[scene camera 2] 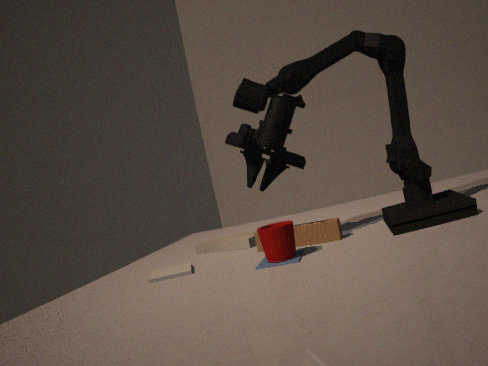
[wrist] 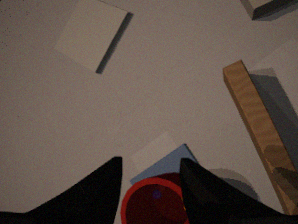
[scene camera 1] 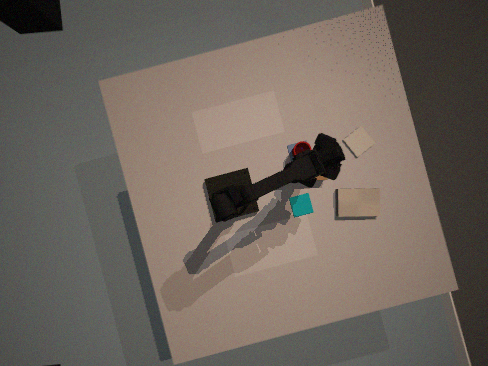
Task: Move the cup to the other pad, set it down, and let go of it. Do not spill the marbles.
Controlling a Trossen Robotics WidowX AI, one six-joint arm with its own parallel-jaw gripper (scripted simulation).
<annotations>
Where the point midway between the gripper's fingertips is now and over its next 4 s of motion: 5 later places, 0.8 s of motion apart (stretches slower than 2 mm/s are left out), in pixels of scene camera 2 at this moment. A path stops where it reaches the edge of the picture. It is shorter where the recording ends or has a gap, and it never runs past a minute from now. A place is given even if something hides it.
My gripper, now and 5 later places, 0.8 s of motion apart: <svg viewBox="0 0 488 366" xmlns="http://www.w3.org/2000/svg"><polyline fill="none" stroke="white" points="255,189 286,211 289,229 292,238 287,218 284,204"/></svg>
</annotations>
